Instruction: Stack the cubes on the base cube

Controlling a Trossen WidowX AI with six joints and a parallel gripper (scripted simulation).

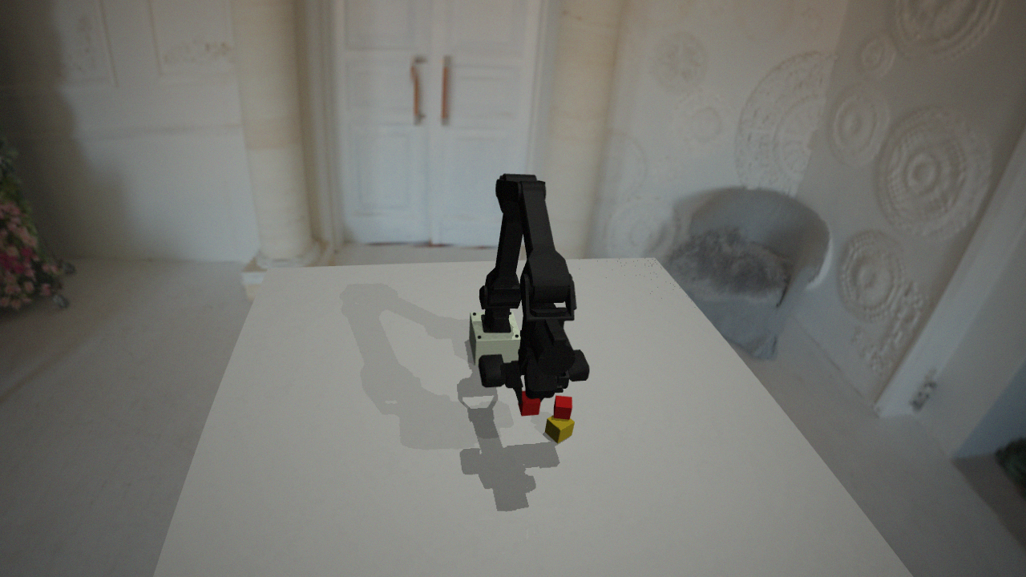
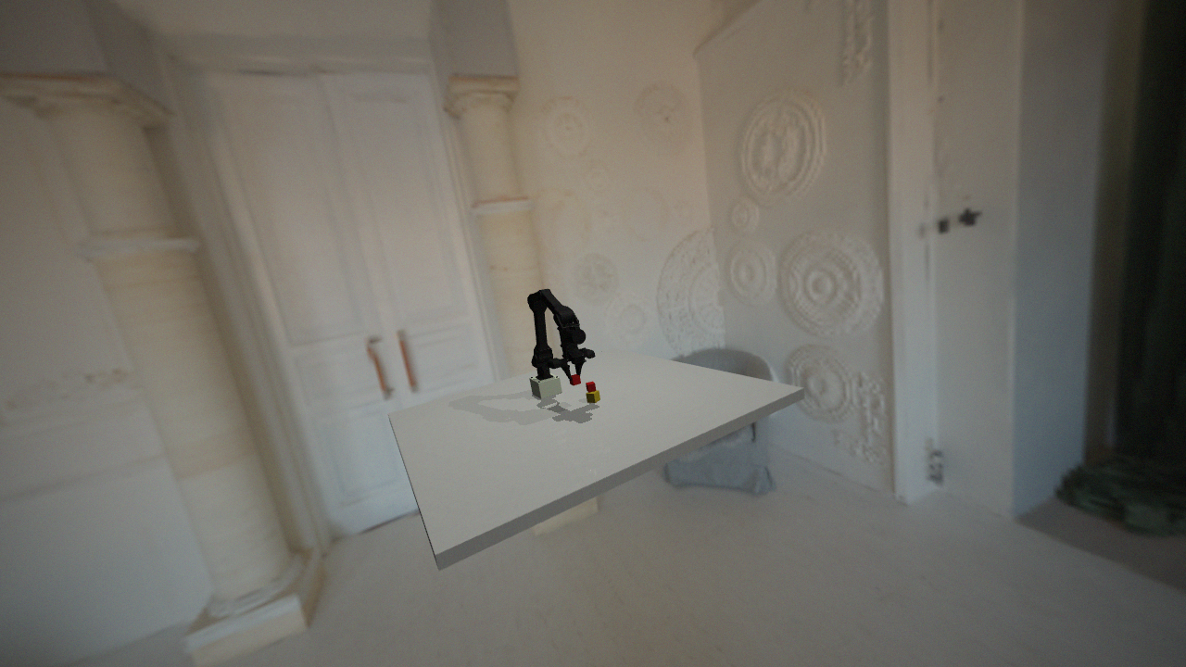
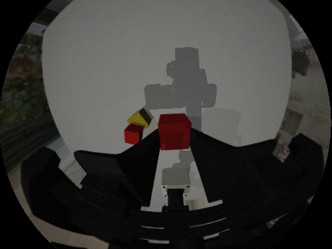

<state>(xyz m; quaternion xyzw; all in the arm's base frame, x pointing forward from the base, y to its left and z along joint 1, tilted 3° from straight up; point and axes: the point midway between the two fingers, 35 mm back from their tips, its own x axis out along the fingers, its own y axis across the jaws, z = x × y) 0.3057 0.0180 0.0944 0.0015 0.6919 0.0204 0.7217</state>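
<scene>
Now: gripper tip 20 mm past the yellow cube, 80 mm to the right of it and 100 mm above it. The rest, counted from my gripper tip: red cube (right at my gripper tip).
</scene>
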